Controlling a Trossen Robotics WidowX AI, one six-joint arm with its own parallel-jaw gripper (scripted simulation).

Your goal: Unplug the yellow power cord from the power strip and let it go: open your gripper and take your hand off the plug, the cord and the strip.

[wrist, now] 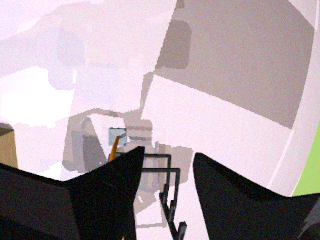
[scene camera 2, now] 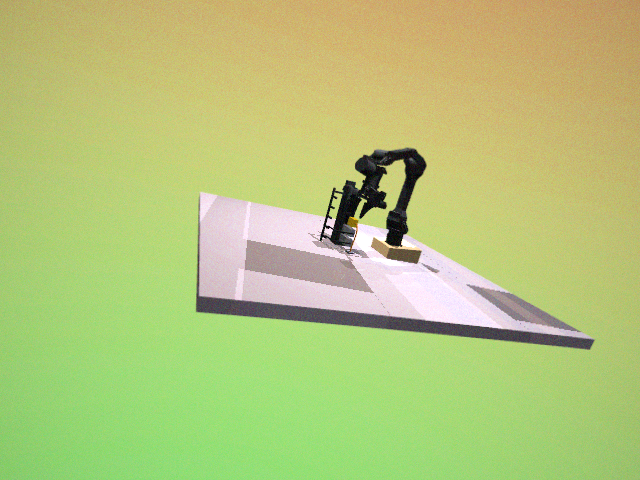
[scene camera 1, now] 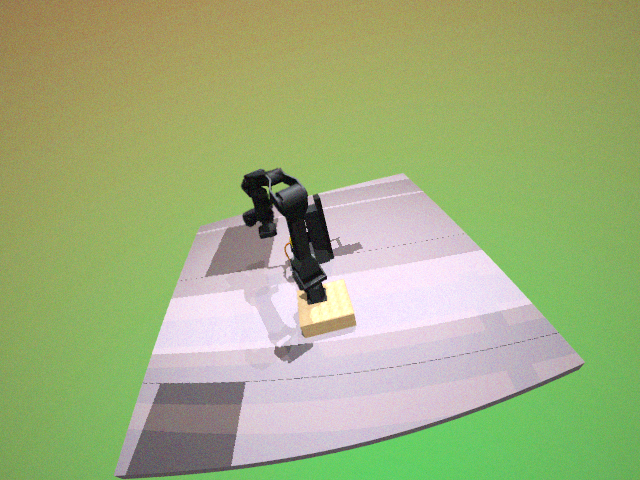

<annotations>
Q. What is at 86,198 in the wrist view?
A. My gripper.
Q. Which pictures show my gripper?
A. The wrist view, scene camera 2 and scene camera 1: all of them.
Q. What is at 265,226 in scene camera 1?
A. My gripper.
</annotations>
